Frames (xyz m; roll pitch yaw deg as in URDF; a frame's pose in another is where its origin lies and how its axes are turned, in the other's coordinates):
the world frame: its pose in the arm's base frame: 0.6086 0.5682 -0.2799 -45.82 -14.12 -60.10
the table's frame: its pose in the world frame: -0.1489 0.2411 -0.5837 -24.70 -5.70 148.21
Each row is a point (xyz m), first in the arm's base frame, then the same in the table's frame.
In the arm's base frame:
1: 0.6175 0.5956 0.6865
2: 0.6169 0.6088 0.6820
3: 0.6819 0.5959 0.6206
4: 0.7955 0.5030 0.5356
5: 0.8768 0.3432 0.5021
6: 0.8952 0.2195 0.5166
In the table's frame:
1: -0.6575 -0.0335 1.4456
2: -0.6438 -0.0324 1.4482
3: -0.6236 -0.1048 1.3982
4: -0.6602 -0.2342 1.2948
5: -0.7808 -0.3306 1.1977
6: -0.8949 -0.3564 1.1510

